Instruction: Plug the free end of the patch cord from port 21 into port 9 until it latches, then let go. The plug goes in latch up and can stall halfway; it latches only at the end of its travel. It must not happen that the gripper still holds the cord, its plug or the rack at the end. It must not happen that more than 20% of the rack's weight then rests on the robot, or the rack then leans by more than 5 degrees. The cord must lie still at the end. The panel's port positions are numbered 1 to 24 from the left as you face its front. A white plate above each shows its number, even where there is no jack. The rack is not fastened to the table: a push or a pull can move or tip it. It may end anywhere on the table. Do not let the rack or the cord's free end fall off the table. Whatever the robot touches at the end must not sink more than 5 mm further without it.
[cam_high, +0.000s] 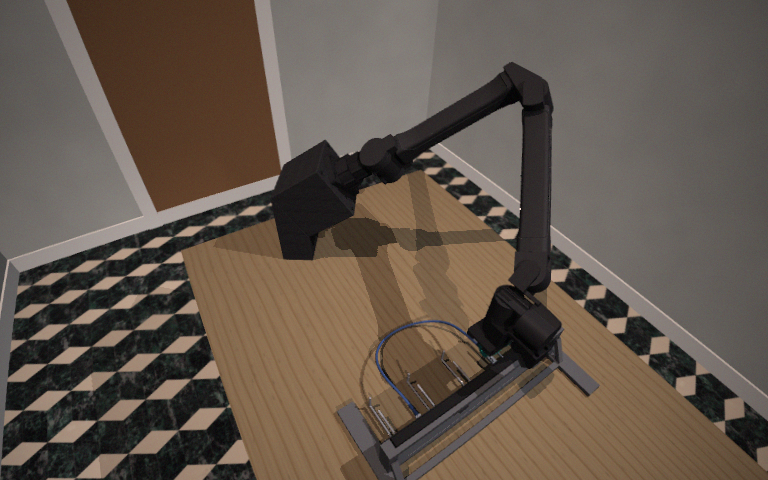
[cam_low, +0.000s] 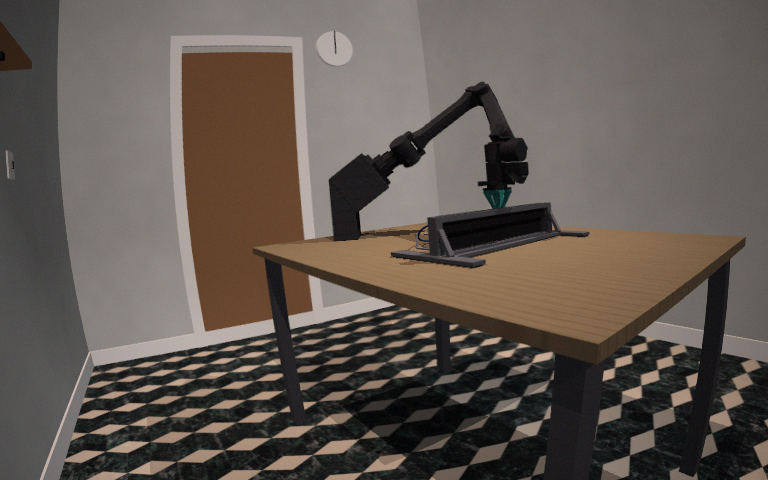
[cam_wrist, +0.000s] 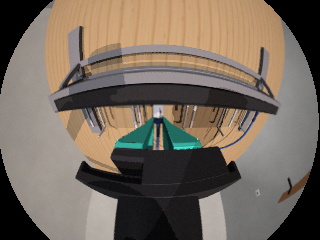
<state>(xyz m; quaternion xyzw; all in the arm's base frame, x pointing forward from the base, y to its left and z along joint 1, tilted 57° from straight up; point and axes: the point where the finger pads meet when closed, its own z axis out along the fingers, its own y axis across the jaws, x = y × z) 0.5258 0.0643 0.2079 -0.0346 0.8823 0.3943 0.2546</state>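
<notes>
Right now my hand is 20 mm short of the plug and 10 mm to the right of it.
</notes>
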